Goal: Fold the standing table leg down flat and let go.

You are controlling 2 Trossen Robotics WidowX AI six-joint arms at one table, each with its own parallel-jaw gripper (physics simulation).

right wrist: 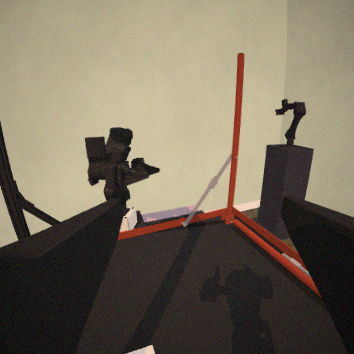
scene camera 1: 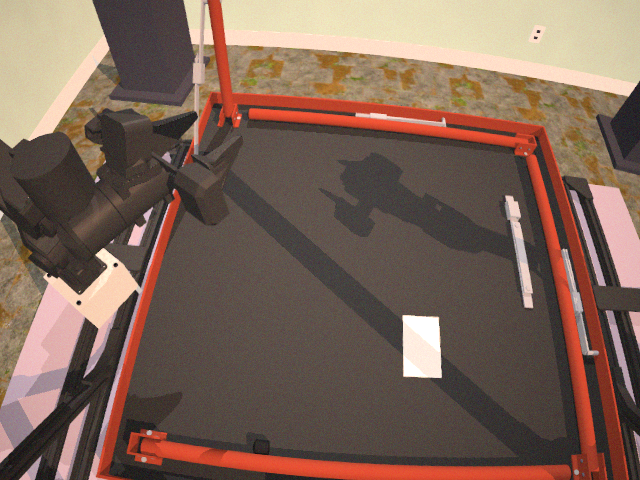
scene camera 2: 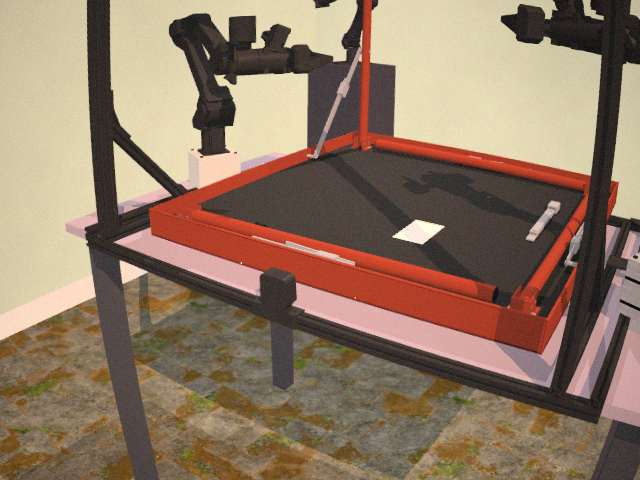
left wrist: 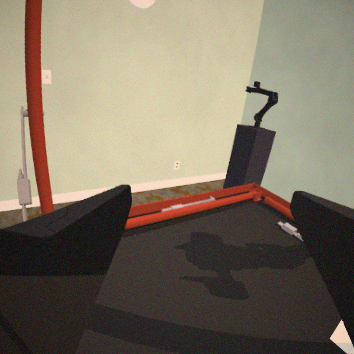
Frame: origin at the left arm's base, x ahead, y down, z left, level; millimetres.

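Where they show: left gripper, between the fingertips: (right wrist: pixel 154 172) (scene camera 1: pixel 218 125) (scene camera 2: pixel 325 58) (left wrist: pixel 212 196); right gripper, between the fingertips: (right wrist: pixel 202 205) (scene camera 2: pixel 515 20); left arm's base, origin of its link: (scene camera 1: pixel 82 270) (scene camera 2: pixel 213 151).
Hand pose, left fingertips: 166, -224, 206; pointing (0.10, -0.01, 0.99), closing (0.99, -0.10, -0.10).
Observation:
Each offset is from my left fingertips to the top centre of the thing, as dx, dy, dz. "*": to the spot under its first point.
The red table leg (scene camera 1: pixel 220 51) (scene camera 2: pixel 366 77) (left wrist: pixel 35 100) (right wrist: pixel 237 130) stands upright at the back corner of the upturned table (scene camera 1: pixel 140 330) (scene camera 2: pixel 413 304). Its grey brace @[-220, +84, +167] (scene camera 1: pixel 198 72) (scene camera 2: pixel 342 88) (left wrist: pixel 24 190) (right wrist: pixel 213 182) slants from the leg to the table's side rim. My left gripper (scene camera 1: pixel 218 127) (left wrist: pixel 212 196) is open and empty, above the table near that corner, apart from the leg; it shows side-on in scene camera 2 and the right wrist view. My right gripper (scene camera 2: pixel 504 19) (right wrist: pixel 202 205) is open and empty, raised high at the right of scene camera 2, away from the leg.
Red legs @[* +60, +251, +387] (scene camera 1: pixel 382 126) @[* +509, +261, +235] (scene camera 1: pixel 560 289) @[* +288, +266, -224] (scene camera 1: pixel 310 465) lie folded along the other rims. A loose pale bar @[+415, +263, +287] (scene camera 1: pixel 521 258) (scene camera 2: pixel 542 222) and a white card @[* +338, +287, +20] (scene camera 1: pixel 422 346) (scene camera 2: pixel 418 231) lie on the black underside. Dark frame posts (scene camera 2: pixel 100 129) (scene camera 2: pixel 597 206) rise beside the table.

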